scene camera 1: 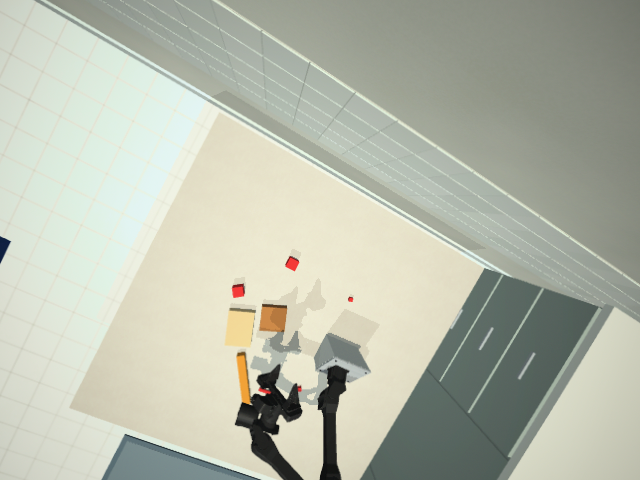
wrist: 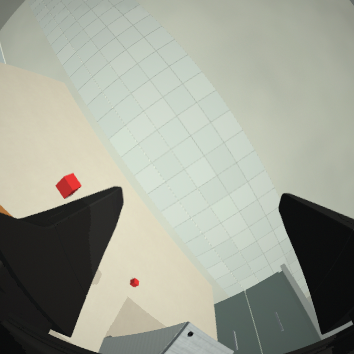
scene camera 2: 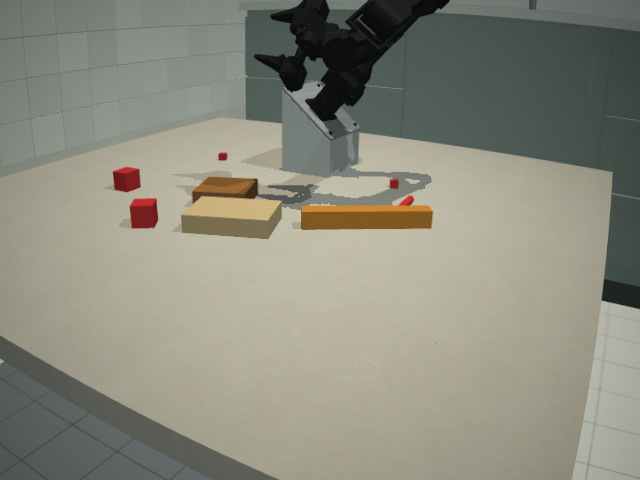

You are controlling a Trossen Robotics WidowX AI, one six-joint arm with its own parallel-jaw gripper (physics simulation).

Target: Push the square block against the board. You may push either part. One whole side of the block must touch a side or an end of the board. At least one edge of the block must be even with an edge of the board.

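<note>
The square block is brown and lies flat on the table. The board is pale yellow, rectangular and flat. They lie side by side, apart, with a narrow gap between them in scene camera 1; their facing sides look roughly parallel. In scene camera 2 the board hides the block's lower front. My gripper is open and empty, raised high above the table near the arm's base, away from both parts. An orange-brown corner shows at the wrist view's left edge.
An orange bar lies near the board's end. Red cubes stand beyond the parts. Smaller red cubes and a red rod lie nearer the grey base.
</note>
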